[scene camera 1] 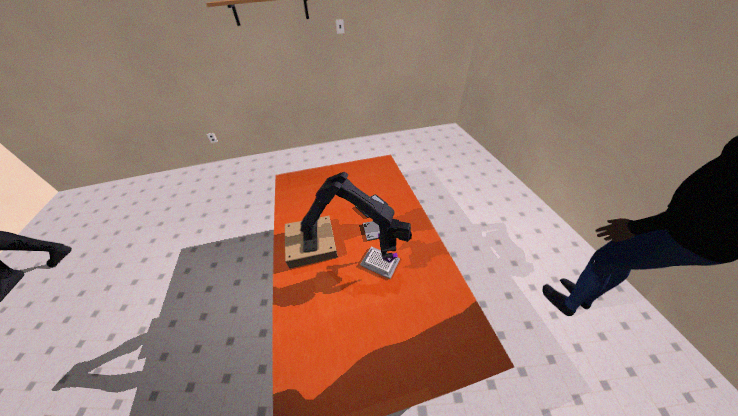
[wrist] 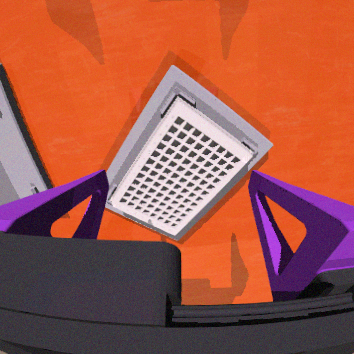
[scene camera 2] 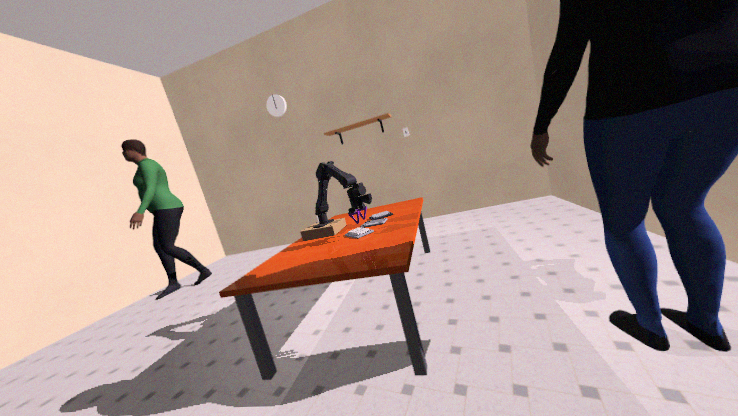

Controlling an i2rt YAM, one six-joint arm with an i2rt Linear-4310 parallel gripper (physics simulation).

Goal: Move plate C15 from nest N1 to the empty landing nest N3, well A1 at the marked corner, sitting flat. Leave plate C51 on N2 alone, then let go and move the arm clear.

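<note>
A white plate with dark wells (scene camera 1: pixel 378 259) (scene camera 2: pixel 359 230) (wrist: pixel 177 175) lies in a light grey nest (wrist: pixel 220 111) on the orange table; its label is not readable, so I cannot confirm its name. The empty landing nest N3 (scene camera 1: pixel 371 230) (scene camera 2: pixel 375 222) is the middle one; part of it shows at the left edge of the wrist view (wrist: pixel 10 155). Another plate on its nest (scene camera 1: pixel 378 198) (scene camera 2: pixel 381 214) stands at the far side, partly hidden by the arm in scene camera 1. My gripper (scene camera 1: pixel 391 256) (scene camera 2: pixel 359 220) (wrist: pixel 178 177) is open and empty above the white plate, with purple fingers on either side in the wrist view.
The arm stands on a wooden base block (scene camera 1: pixel 325 238) (scene camera 2: pixel 321 232) beside the nests. The orange table (scene camera 1: pixel 330 330) (scene camera 2: pixel 304 260) extends beyond the white plate. A person in black (scene camera 1: pixel 702 201) (scene camera 2: pixel 646 62) and a person in green (scene camera 2: pixel 157 186) stand away from the table.
</note>
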